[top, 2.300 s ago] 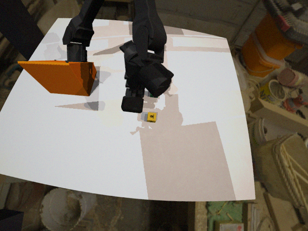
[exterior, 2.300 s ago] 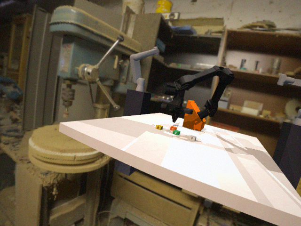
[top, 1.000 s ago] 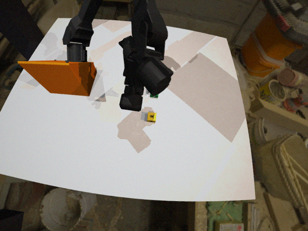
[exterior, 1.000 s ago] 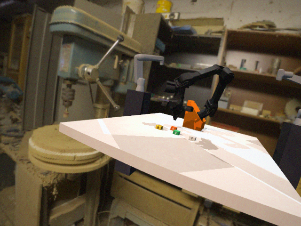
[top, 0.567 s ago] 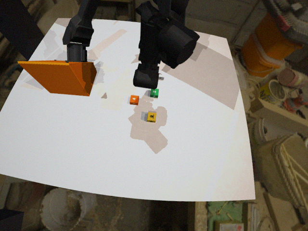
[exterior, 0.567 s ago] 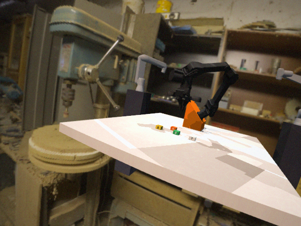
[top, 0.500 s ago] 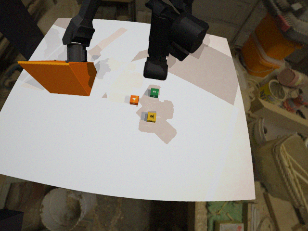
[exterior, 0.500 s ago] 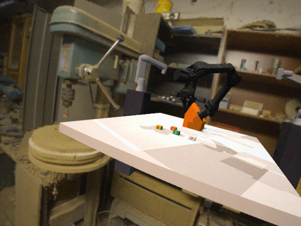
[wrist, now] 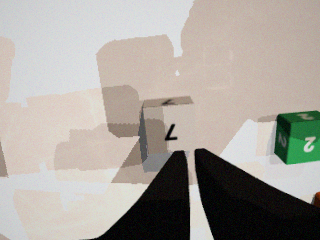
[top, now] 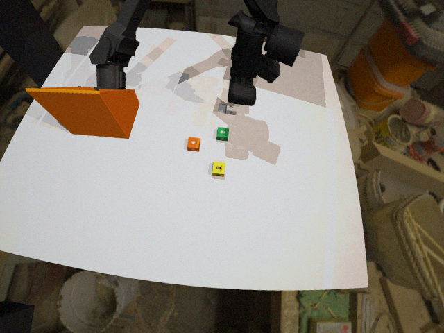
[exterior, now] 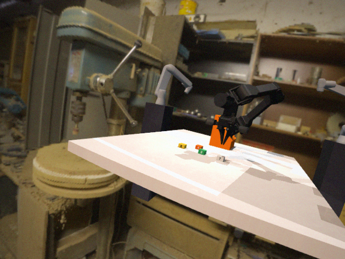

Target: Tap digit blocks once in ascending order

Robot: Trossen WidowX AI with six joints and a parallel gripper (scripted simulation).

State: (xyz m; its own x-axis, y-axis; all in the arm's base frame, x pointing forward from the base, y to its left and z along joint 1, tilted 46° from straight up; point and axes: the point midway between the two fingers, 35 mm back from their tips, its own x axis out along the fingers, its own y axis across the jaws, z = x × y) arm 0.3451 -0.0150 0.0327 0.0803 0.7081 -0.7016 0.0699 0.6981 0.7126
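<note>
My gripper tip is 60 mm above the grey-white block, 10 mm to the right of it and 10 mm past it. The rest, counted from my gripper tip: yellow block: 200 mm to the right, 60 mm below, 50 mm behind; orange block: 130 mm to the right, 120 mm behind, 60 mm below; green block: 90 mm to the right, 60 mm below, 40 mm behind.
</note>
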